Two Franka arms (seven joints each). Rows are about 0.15 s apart.
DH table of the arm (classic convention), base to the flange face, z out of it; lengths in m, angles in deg. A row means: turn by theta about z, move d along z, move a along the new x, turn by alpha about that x. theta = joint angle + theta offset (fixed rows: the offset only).
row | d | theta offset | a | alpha
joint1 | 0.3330 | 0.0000 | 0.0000 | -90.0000
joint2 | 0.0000 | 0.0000 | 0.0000 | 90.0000
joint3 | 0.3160 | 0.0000 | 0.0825 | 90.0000
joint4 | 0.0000 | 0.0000 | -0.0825 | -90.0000
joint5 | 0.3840 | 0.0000 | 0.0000 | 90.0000
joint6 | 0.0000 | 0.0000 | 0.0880 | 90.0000
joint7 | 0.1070 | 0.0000 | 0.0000 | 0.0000
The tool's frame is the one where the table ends.
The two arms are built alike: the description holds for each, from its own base.
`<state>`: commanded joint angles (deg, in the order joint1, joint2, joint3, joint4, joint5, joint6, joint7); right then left.
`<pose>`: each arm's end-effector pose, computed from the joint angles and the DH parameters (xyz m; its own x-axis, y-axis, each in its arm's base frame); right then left.
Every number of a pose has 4 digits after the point.
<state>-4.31 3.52 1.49 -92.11 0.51 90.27 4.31 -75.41 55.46 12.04 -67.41 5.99 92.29 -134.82</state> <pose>0.5689 -0.0275 0.5730 0.9878 -0.1238 -0.0939 -0.1247 -0.9922 -0.0034 0.2905 -0.6354 0.1801 0.3739 0.7608 0.5305 0.9260 -0.3379 -0.1681</pose>
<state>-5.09 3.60 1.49 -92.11 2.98 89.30 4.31 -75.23 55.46 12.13 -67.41 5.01 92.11 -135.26</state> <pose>0.5672 -0.0305 0.5711 0.9839 -0.1363 -0.1153 -0.1423 -0.9888 -0.0448 0.2915 -0.6343 0.1798 0.3628 0.7703 0.5245 0.9313 -0.3198 -0.1746</pose>
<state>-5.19 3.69 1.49 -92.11 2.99 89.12 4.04 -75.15 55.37 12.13 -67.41 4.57 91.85 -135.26</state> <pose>0.5672 -0.0314 0.5700 0.9838 -0.1332 -0.1198 -0.1394 -0.9892 -0.0452 0.2916 -0.6338 0.1806 0.3614 0.7728 0.5217 0.9321 -0.3138 -0.1808</pose>
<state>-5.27 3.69 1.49 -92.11 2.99 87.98 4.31 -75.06 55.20 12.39 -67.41 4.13 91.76 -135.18</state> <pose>0.5648 -0.0320 0.5685 0.9805 -0.1380 -0.1396 -0.1452 -0.9885 -0.0432 0.2941 -0.6329 0.1828 0.3570 0.7773 0.5180 0.9339 -0.3076 -0.1822</pose>
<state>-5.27 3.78 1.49 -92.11 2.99 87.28 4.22 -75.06 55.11 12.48 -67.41 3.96 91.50 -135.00</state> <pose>0.5637 -0.0319 0.5667 0.9788 -0.1356 -0.1532 -0.1436 -0.9887 -0.0424 0.2944 -0.6324 0.1839 0.3583 0.7767 0.5180 0.9335 -0.3064 -0.1863</pose>
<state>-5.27 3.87 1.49 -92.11 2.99 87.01 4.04 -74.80 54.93 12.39 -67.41 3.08 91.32 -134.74</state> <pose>0.5635 -0.0318 0.5655 0.9784 -0.1322 -0.1592 -0.1406 -0.9892 -0.0425 0.2950 -0.6319 0.1855 0.3596 0.7832 0.5072 0.9331 -0.2997 -0.1987</pose>
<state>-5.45 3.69 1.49 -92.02 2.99 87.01 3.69 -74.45 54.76 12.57 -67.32 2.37 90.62 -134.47</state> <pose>0.5628 -0.0336 0.5680 0.9795 -0.1293 -0.1543 -0.1375 -0.9895 -0.0437 0.2988 -0.6292 0.1879 0.3559 0.7866 0.5046 0.9343 -0.2874 -0.2109</pose>
